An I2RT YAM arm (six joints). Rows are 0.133 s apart.
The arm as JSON. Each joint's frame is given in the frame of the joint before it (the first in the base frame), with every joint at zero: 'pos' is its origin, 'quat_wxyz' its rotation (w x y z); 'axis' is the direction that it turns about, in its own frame. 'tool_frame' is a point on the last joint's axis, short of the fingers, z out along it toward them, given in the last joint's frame.
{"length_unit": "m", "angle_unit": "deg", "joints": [
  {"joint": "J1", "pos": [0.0, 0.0, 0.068], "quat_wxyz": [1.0, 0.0, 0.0, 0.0], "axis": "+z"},
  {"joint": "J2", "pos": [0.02, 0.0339, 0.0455], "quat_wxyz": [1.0, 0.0, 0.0, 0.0], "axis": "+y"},
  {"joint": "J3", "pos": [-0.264, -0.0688, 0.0], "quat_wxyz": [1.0, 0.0, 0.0, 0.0], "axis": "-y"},
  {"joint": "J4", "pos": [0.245, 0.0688, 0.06], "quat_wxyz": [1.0, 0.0, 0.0, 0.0], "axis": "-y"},
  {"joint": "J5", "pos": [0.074, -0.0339, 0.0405], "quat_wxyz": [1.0, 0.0, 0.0, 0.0], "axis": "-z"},
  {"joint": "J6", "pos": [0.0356, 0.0, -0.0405], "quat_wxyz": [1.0, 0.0, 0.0, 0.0], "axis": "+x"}
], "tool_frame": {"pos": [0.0, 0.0, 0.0], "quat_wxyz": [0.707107, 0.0, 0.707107, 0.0]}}
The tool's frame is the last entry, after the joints.
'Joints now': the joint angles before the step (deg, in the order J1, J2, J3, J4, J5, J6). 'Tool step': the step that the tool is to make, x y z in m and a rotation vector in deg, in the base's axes. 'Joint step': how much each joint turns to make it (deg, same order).
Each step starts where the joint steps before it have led.
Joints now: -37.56, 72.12, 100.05, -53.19, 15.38, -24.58
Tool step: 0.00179, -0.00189, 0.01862, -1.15, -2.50, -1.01
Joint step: 0.00, 2.55, 6.01, -1.05, 0.67, 1.01
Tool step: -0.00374, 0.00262, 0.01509, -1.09, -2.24, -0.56
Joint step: 0.00, 1.01, 4.31, -1.05, 0.33, 0.70
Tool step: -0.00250, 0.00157, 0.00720, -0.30, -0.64, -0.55
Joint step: 0.00, 0.68, 2.55, -1.28, 0.46, 0.35
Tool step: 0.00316, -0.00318, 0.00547, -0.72, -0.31, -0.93
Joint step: 0.00, 1.61, 2.52, -0.20, 1.00, -0.05
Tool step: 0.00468, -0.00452, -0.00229, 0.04, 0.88, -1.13
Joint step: 0.00, 1.01, 0.26, 0.06, 1.23, -0.10
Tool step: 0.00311, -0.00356, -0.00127, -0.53, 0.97, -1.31
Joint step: 0.00, 0.72, 0.18, 0.28, 1.58, -0.53
